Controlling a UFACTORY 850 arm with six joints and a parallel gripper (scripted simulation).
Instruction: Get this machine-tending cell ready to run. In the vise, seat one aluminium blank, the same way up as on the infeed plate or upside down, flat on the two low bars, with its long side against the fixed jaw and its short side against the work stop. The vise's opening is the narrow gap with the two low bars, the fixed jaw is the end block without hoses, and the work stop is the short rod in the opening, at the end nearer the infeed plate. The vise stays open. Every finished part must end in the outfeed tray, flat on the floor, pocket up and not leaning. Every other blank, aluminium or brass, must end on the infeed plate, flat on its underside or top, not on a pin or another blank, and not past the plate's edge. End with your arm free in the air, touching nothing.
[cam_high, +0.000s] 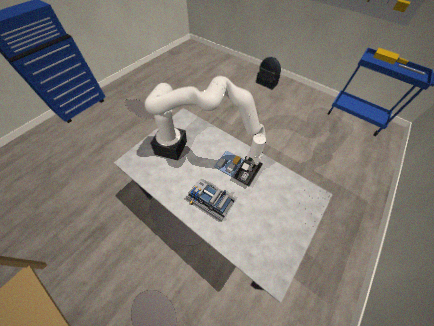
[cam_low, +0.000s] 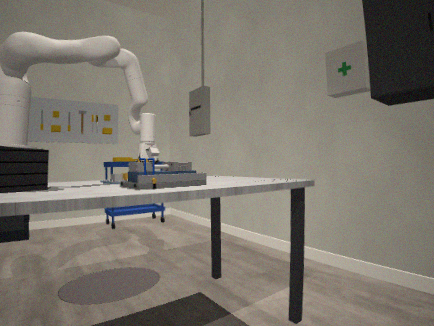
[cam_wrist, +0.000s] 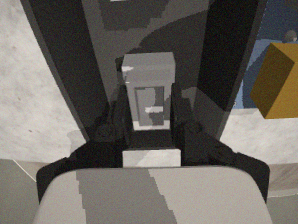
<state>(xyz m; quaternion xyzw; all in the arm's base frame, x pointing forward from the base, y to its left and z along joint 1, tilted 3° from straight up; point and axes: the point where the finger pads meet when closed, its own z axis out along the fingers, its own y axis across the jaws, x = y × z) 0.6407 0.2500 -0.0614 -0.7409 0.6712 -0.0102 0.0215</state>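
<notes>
Now: the grey aluminium blank 20 cm behind my hand, 12 cm to the right of it and 3 cm below it. From my hand the other things lie so: blue vise body 8 cm behind, 40 cm to the right, 2 cm below; brass blank 12 cm behind, 2 cm to the right, 3 cm below.
</notes>
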